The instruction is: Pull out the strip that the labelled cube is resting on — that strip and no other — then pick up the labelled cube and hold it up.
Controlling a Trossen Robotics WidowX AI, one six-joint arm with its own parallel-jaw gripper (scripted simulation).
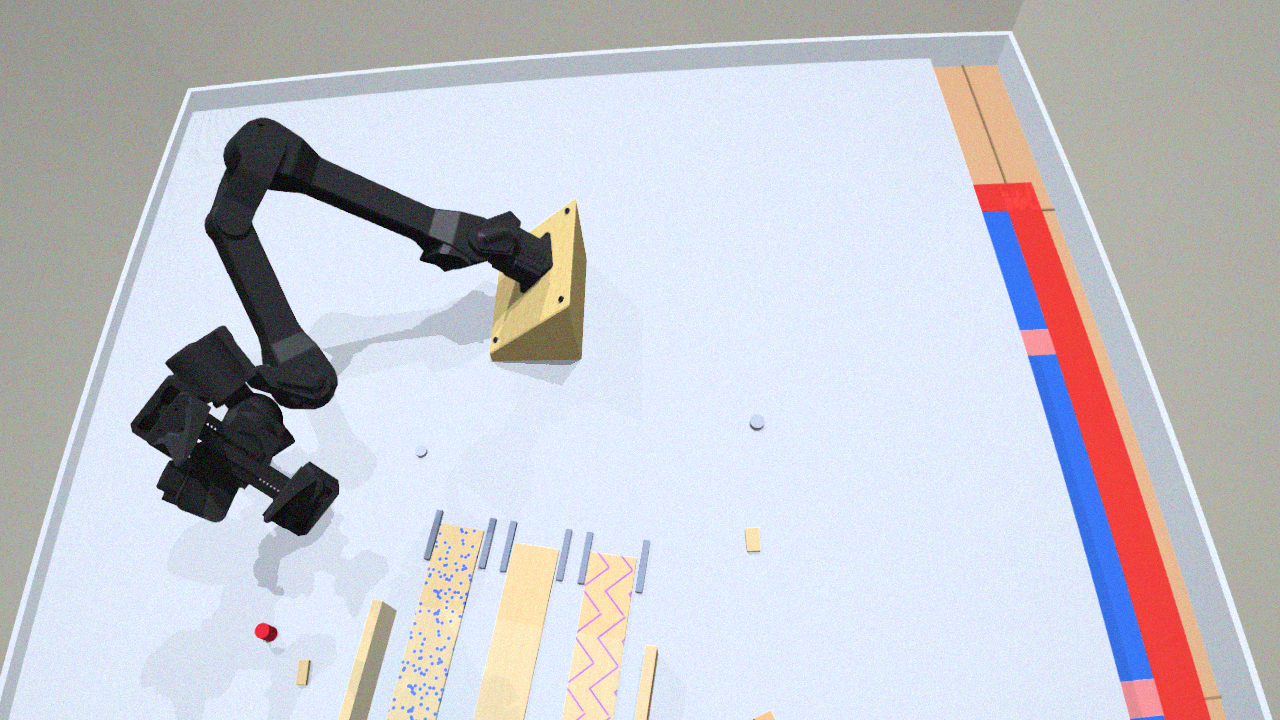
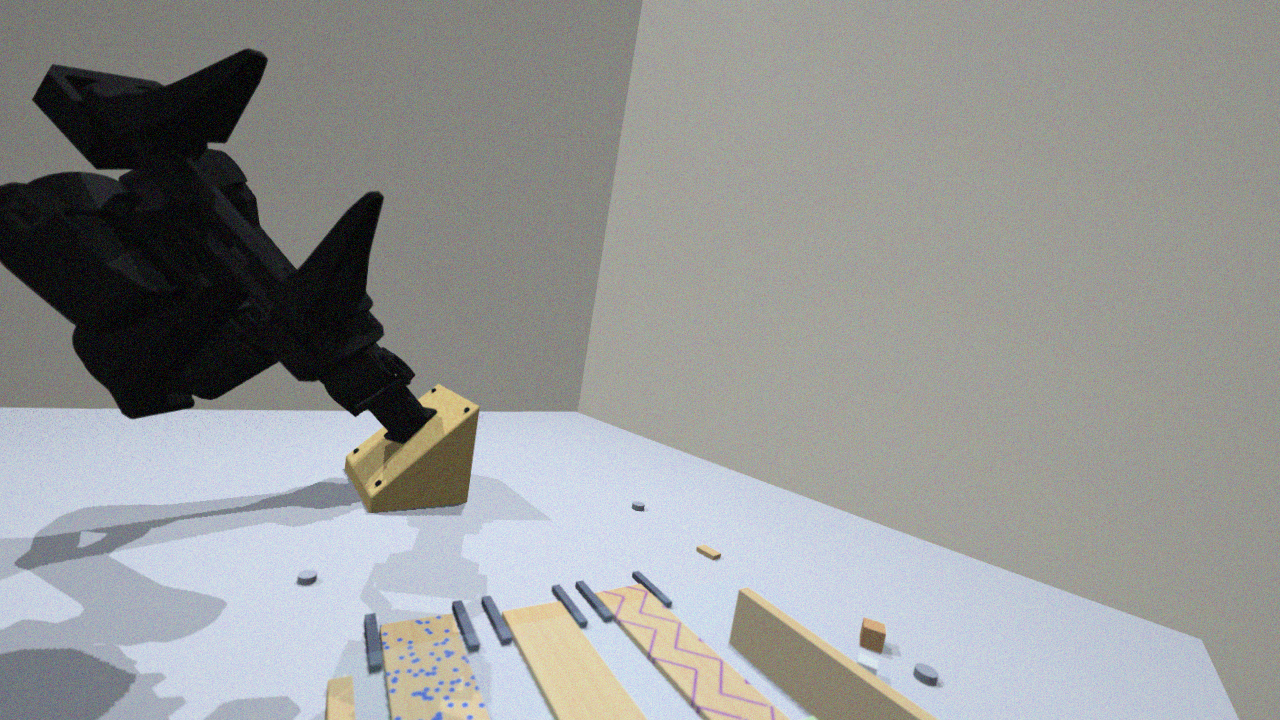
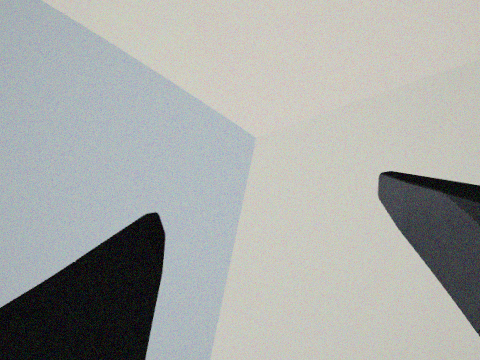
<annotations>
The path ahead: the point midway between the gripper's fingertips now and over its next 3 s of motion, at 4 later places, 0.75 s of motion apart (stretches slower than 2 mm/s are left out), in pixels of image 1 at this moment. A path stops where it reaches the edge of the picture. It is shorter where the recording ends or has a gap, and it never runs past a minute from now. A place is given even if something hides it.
My gripper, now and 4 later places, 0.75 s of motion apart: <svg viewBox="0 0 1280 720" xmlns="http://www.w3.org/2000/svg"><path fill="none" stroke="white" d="M225 491L405 566L493 474L528 509L606 559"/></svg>
</annotations>
